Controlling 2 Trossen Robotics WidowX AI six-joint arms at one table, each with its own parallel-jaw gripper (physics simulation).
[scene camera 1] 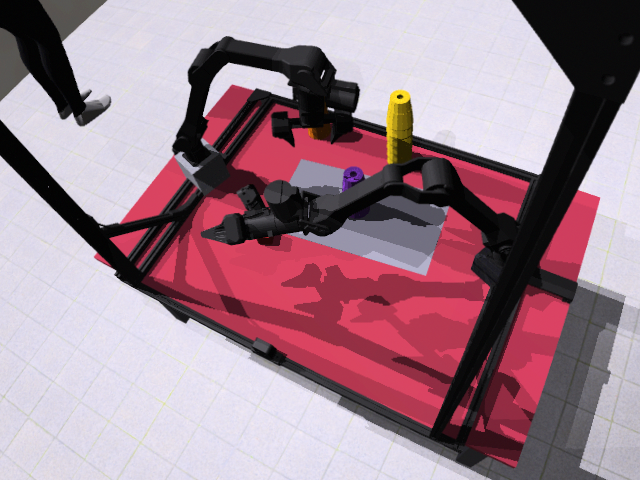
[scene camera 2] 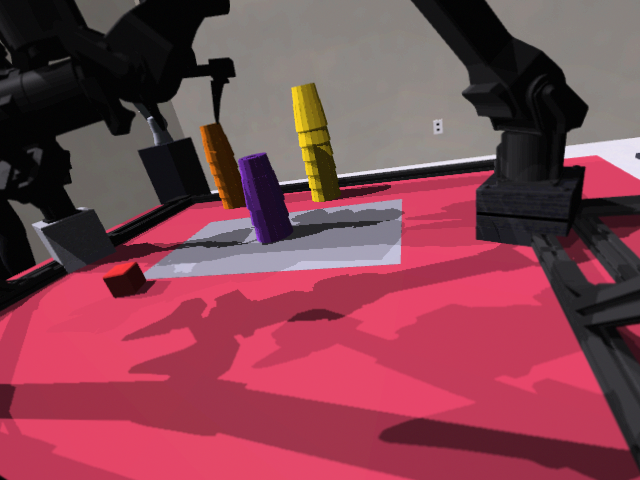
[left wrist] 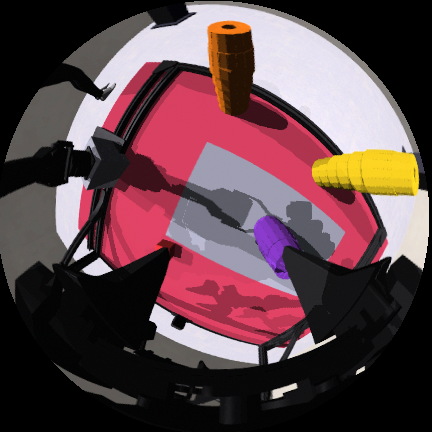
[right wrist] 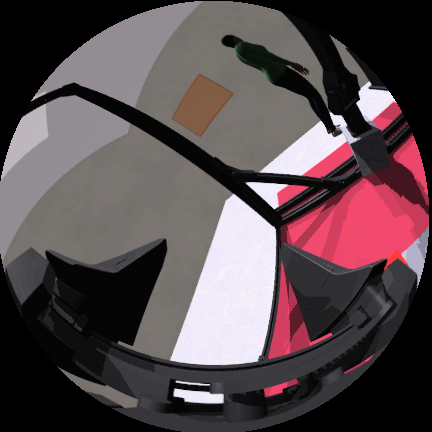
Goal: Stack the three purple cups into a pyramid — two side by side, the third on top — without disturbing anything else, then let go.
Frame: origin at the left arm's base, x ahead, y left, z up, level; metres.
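Seen in the pictures: left gripper, fingertip midpoint: (scene camera 1: pixel 312 144) (scene camera 2: pixel 191 127) (left wrist: pixel 227 253); right gripper, fingertip midpoint: (scene camera 1: pixel 208 233) (right wrist: pixel 225 247); left arm's base, link origin: (scene camera 1: pixel 196 154) (scene camera 2: pixel 62 216) (left wrist: pixel 86 162) (right wrist: pixel 358 127); right arm's base, link origin: (scene camera 1: pixel 504 256) (scene camera 2: pixel 530 177).
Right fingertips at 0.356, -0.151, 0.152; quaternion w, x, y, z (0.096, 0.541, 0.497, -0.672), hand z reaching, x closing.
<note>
Pixels of each thing's middle, then the offset from my right fingertips to it, as dx, dy, dz. Level surfaces: height alone.
- grey mat, surface height: dz -0.257
- taller yellow stack, body centre: (left wrist: pixel 391 169) (scene camera 2: pixel 307 107) (scene camera 1: pixel 400 108) +0.026, +0.582, -0.055
- red block, body centre: (scene camera 2: pixel 125 279) (right wrist: pixel 393 269) (left wrist: pixel 164 250) (scene camera 1: pixel 265 234) -0.055, +0.138, -0.238
The purple cups (scene camera 1: pixel 353 178) (scene camera 2: pixel 264 198) (left wrist: pixel 272 242) stand nested in one upright stack on the grey mat (scene camera 1: pixel 382 250) (scene camera 2: pixel 361 258) (left wrist: pixel 200 165). The separate cups are hard to count. My left gripper (scene camera 1: pixel 312 143) (left wrist: pixel 227 253) is open and empty, high above the table, in front of the orange stack in scene camera 1. In the left wrist view its right finger overlaps the purple stack's near end. My right gripper (scene camera 1: pixel 203 235) (right wrist: pixel 225 247) is open and empty above the table's left part in scene camera 1, well away from the purple cups. My right arm crosses over and partly hides them there.
An orange stack (scene camera 1: pixel 320 132) (scene camera 2: pixel 222 165) (left wrist: pixel 231 70) and a taller yellow stack (scene camera 1: pixel 399 124) (scene camera 2: pixel 312 139) (left wrist: pixel 370 172) stand upright behind the mat. A red block (scene camera 2: pixel 124 280) (left wrist: pixel 164 246) lies beside the mat's left end in scene camera 2. Black rails edge the table.
</note>
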